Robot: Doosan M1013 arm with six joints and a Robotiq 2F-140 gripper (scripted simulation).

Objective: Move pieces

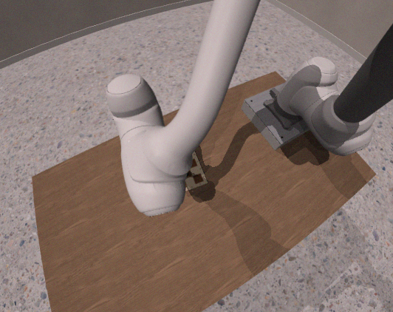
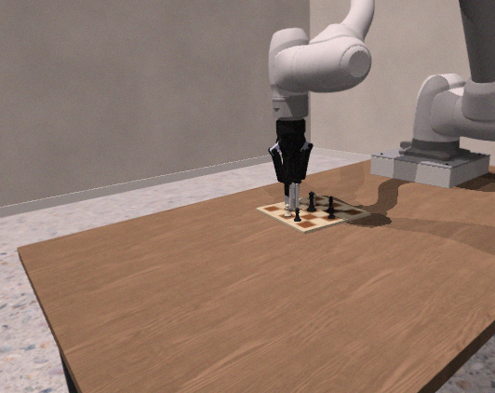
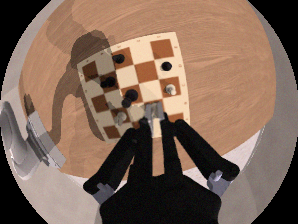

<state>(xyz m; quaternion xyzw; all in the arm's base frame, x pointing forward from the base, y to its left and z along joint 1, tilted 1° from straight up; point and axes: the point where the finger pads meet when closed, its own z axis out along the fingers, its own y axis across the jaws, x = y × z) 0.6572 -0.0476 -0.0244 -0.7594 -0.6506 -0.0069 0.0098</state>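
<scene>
My hand is 4 cm to the right of the tall black piece, 3 cm past it and 2 cm above it. From my hand the other things lie so: chessboard: 5 cm below, 4 cm to the left, 3 cm behind.
</scene>
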